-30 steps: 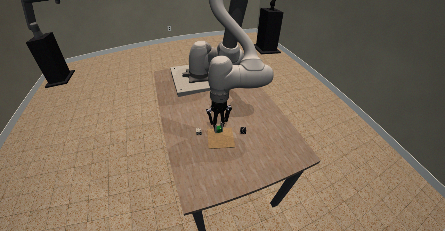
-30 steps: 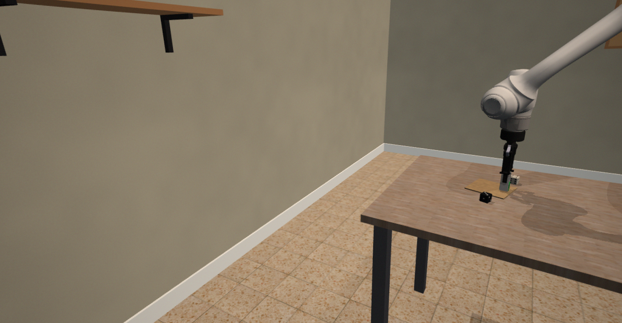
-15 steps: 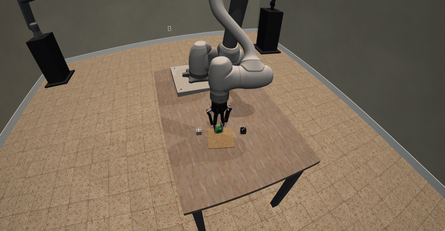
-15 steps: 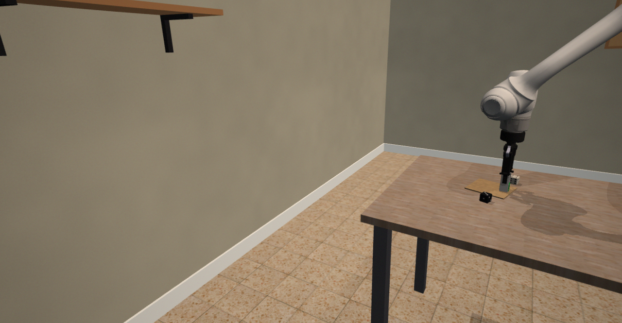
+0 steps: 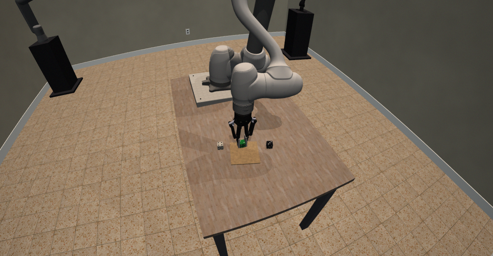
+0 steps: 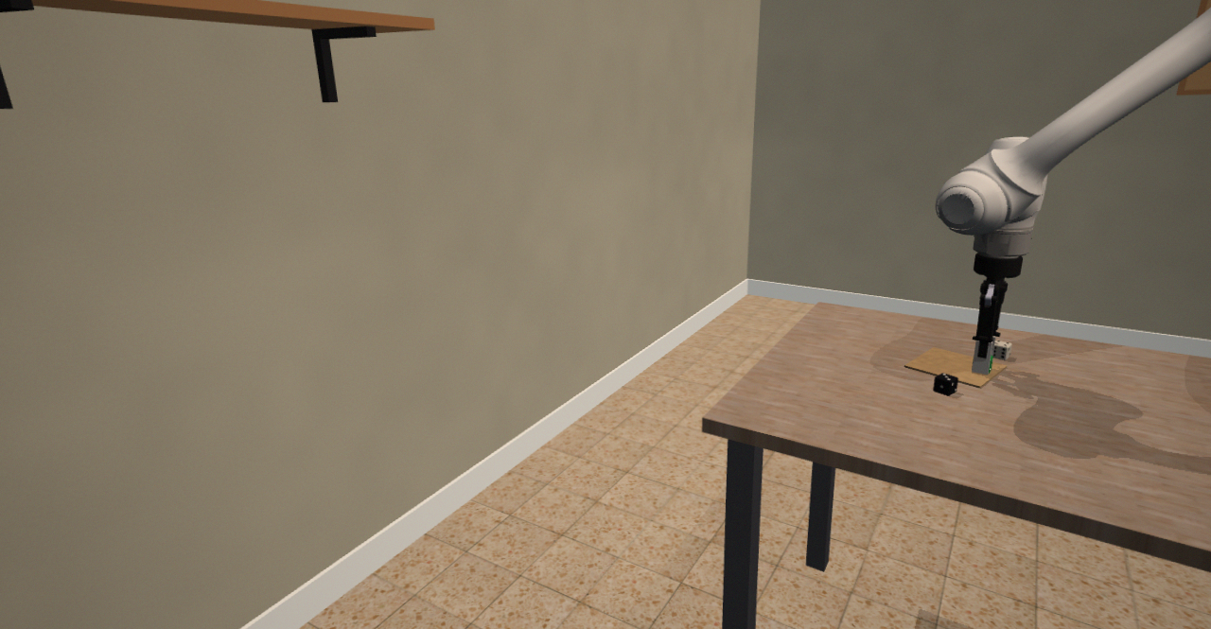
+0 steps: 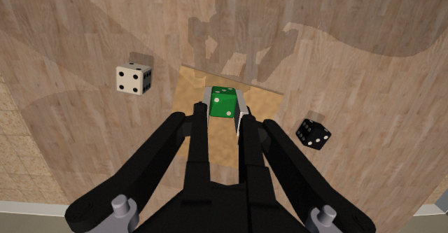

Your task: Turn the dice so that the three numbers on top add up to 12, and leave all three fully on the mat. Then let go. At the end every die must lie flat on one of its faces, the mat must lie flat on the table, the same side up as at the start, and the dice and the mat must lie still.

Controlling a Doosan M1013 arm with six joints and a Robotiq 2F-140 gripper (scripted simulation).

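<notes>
Now: the green die 20 mm below my hand. The rest, counted from my hand: white die: 110 mm to the right, 20 mm below, 20 mm behind; then black die: 130 mm to the left, 40 mm ahead, 20 mm below; then tan mat: 50 mm ahead, 40 mm below.
</notes>
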